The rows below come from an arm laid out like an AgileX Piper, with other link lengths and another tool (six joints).
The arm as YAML. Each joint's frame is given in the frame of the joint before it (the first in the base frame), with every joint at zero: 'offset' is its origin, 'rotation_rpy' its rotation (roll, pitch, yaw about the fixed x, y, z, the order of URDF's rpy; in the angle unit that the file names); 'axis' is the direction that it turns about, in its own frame. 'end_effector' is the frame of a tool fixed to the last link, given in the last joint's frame.
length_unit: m
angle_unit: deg
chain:
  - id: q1
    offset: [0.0, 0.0, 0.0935]
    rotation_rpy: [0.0, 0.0, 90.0]
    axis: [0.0, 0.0, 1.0]
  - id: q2
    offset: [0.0, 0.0, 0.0]
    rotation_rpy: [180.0, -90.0, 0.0]
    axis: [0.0, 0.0, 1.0]
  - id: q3
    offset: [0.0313, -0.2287, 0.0]
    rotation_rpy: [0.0, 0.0, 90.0]
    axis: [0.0, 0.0, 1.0]
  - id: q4
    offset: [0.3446, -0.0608, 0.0]
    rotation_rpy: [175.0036, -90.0, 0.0]
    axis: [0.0, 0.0, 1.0]
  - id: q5
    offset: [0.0, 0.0, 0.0]
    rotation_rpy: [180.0, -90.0, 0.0]
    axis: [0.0, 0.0, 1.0]
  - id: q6
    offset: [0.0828, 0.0, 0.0]
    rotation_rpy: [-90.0, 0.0, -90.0]
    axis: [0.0, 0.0, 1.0]
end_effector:
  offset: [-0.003, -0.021, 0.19]
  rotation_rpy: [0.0, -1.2, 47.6]
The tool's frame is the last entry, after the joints.
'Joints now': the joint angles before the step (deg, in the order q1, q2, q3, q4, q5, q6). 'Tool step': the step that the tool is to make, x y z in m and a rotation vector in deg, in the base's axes. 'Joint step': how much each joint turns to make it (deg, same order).
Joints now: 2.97 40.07 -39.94 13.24 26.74 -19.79
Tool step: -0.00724 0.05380 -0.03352 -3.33 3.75 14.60
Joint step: 0.01 6.05 -1.33 22.10 5.50 -28.10
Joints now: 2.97 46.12 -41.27 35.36 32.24 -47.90
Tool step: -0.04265 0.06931 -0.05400 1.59 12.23 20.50
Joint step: 0.00 11.55 -4.36 14.60 17.81 -17.79
